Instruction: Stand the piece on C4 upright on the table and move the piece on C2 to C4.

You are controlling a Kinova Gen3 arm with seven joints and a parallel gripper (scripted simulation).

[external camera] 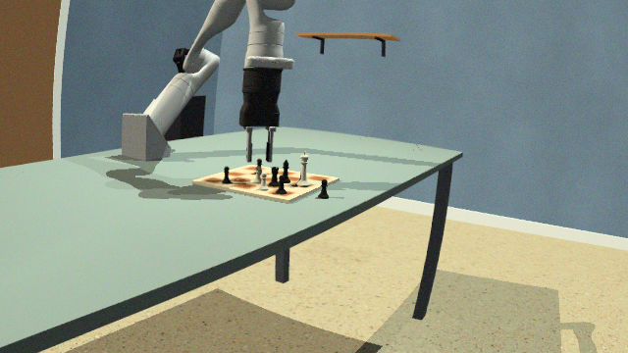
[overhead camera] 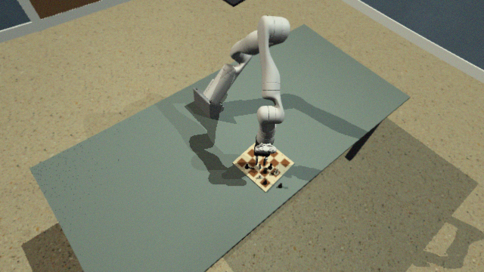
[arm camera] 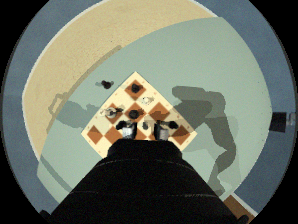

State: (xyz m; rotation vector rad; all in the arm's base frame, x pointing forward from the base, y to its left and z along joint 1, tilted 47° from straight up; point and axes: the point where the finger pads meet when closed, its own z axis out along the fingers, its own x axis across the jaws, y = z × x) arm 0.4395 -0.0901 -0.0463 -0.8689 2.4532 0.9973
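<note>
The small chessboard lies 3 cm to the left of my hand and 6 cm below it. Also, from my hand: tall white piece (8 cm ahead, 3 cm to the left, 3 cm below).
</note>
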